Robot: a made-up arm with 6 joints. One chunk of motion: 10 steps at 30 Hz.
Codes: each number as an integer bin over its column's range. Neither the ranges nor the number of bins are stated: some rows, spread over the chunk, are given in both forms.
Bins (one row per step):
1: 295 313 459 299 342 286
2: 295 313 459 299 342 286
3: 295 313 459 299 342 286
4: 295 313 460 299 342 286
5: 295 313 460 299 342 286
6: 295 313 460 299 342 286
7: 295 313 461 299 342 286
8: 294 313 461 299 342 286
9: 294 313 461 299 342 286
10: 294 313 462 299 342 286
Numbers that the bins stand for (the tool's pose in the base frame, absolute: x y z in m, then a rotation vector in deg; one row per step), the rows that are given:
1: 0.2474 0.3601 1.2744 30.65 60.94 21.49
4: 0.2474 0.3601 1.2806 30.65 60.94 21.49
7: 0.2474 0.3601 1.2869 30.65 60.94 21.49
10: 0.2411 0.3601 1.2932 30.65 60.94 21.49
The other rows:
2: 0.2474 0.3601 1.2744 30.65 60.94 21.49
3: 0.2474 0.3601 1.2744 30.65 60.94 21.49
5: 0.2474 0.3601 1.2806 30.65 60.94 21.49
6: 0.2474 0.3601 1.2806 30.65 60.94 21.49
8: 0.2411 0.3601 1.2869 30.65 60.94 21.49
9: 0.2411 0.3601 1.2869 30.65 60.94 21.49

